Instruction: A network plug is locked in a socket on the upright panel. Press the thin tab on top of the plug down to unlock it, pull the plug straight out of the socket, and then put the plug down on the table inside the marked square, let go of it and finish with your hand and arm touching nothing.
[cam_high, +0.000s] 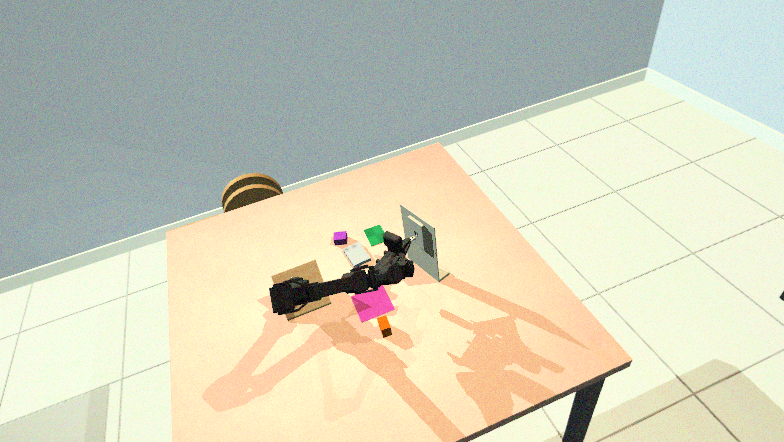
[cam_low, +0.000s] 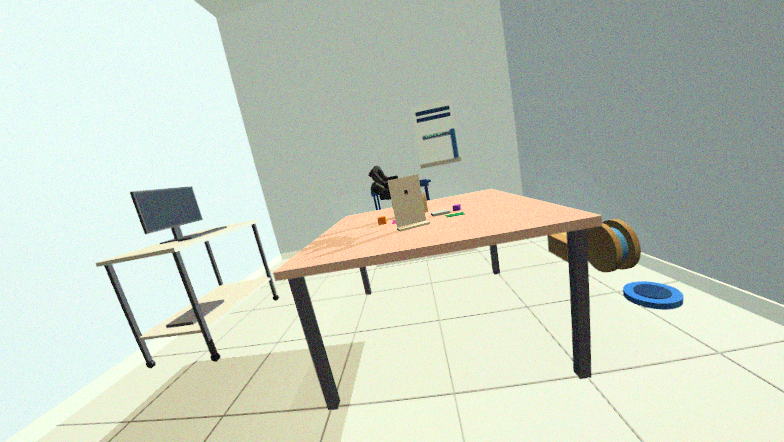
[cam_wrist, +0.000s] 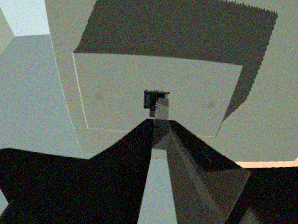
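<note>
My gripper tip is 18 cm past the magenta marked square, 3 cm to the left of it and 18 cm above it. The rest, counted from my gripper tip: orange cube (19 cm behind, 15 cm to the right, 16 cm below); then upright panel (5 cm ahead, 1 cm to the left, 7 cm below); then network plug (right at my gripper tip).
</note>
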